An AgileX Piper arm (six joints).
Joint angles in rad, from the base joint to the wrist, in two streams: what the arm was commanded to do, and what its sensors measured. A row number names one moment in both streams.
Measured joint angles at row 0:
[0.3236, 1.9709, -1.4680, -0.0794, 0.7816, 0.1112]
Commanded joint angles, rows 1 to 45:
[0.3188, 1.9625, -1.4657, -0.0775, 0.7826, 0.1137]
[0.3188, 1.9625, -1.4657, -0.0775, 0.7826, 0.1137]
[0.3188, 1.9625, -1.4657, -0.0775, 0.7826, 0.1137]
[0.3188, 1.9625, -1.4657, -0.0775, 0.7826, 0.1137]
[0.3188, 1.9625, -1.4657, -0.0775, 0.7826, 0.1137]
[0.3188, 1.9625, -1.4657, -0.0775, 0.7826, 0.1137]
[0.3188, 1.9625, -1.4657, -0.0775, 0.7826, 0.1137]
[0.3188, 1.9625, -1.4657, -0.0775, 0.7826, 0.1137]
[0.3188, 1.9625, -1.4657, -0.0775, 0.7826, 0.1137]
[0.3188, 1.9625, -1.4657, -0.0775, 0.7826, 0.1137]
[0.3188, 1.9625, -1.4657, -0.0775, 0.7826, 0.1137]
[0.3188, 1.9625, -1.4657, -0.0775, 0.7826, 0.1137]
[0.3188, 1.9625, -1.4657, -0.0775, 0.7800, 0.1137]
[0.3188, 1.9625, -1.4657, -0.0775, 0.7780, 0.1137]
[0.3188, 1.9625, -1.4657, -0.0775, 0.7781, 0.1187]
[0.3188, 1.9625, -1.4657, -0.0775, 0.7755, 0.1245]
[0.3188, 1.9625, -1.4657, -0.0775, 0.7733, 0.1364]
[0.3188, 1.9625, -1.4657, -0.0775, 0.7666, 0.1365]
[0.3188, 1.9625, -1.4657, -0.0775, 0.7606, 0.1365]
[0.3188, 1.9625, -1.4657, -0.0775, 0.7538, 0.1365]
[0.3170, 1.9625, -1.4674, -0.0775, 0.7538, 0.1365]
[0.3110, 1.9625, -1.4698, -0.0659, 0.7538, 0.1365]
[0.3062, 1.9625, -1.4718, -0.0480, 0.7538, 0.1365]
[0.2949, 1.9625, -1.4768, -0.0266, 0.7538, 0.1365]
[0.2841, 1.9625, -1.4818, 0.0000, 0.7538, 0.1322]
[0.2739, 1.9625, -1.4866, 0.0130, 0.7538, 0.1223]
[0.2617, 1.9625, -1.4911, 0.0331, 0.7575, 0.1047]
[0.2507, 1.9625, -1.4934, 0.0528, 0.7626, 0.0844]
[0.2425, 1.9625, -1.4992, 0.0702, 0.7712, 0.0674]
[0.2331, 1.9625, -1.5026, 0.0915, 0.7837, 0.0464]
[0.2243, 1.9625, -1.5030, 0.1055, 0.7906, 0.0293]
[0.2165, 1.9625, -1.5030, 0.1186, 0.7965, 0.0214]
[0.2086, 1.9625, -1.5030, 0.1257, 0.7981, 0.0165]
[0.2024, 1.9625, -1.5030, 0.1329, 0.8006, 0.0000]
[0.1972, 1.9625, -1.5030, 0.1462, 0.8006, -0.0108]
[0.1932, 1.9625, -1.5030, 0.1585, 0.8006, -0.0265]
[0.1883, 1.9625, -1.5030, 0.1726, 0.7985, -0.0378]
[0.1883, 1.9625, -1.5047, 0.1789, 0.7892, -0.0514]
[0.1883, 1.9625, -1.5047, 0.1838, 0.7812, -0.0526]
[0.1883, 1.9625, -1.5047, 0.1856, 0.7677, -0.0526]
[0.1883, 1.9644, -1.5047, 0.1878, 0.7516, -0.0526]
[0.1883, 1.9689, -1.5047, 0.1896, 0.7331, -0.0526]
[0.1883, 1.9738, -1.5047, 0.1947, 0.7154, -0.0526]
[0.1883, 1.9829, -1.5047, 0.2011, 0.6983, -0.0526]
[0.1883, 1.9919, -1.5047, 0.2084, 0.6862, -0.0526]
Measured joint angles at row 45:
[0.1946, 1.9733, -1.4950, 0.1839, 0.7471, -0.0387]
